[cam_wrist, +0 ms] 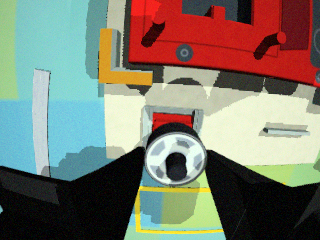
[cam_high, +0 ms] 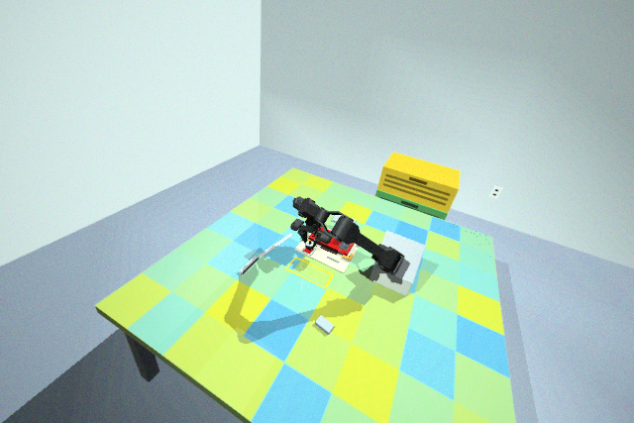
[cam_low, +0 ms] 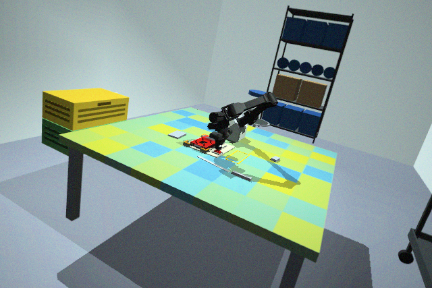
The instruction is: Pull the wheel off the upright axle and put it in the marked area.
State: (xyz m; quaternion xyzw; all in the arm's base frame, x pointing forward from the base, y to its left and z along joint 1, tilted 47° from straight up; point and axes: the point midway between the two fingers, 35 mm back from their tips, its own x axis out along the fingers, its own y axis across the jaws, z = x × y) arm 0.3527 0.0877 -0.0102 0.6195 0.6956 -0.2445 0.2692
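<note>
Right now my gripper tip is right at the wheel. From my gripper tip the other things lie so: white rod 14 cm ahead, 6 cm to the left, 4 cm below; then grey block 28 cm to the left, 24 cm behind, 3 cm below.
</note>
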